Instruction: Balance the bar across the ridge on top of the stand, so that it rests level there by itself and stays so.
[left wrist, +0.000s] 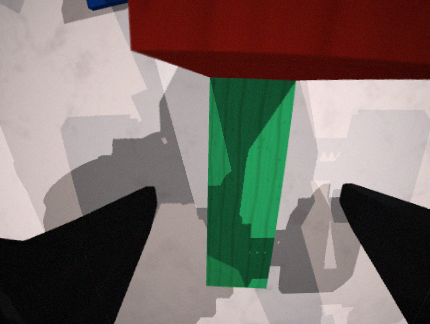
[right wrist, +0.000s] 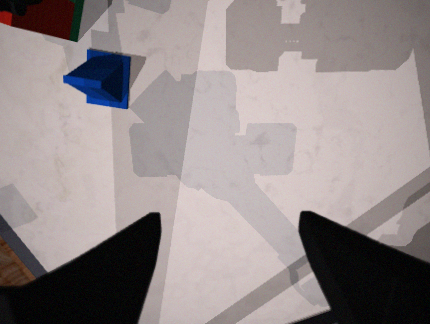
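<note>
A green bar with a large red block at its upper end shows in the left wrist view. Part of the red block and a green edge show at the top left of the right wrist view. The blue stand has a narrow ridge on top, which carries nothing. My left gripper is open, its fingers on either side of the green part and apart from it. My right gripper is open and empty, away from the stand.
A pale marbled table top lies under everything, crossed by shadows of the arms. A dark table edge with brown wood beyond it shows at the lower left of the right wrist view.
</note>
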